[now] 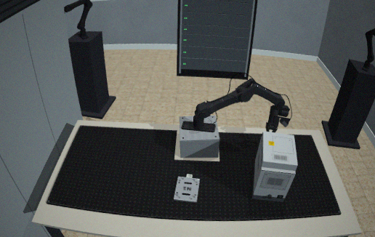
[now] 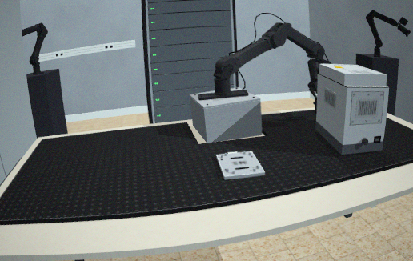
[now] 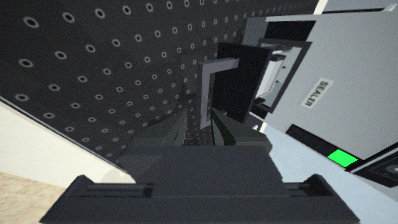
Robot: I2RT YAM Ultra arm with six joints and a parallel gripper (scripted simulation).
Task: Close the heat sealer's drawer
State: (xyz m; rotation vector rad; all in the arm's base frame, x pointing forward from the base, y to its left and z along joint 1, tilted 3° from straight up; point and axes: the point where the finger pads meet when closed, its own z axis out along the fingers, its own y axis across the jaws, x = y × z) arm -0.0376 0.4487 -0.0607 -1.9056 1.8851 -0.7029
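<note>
Right now the dark drawer is 130 mm ahead of my hand, 20 mm below it and 10 mm to the left of it.
</note>
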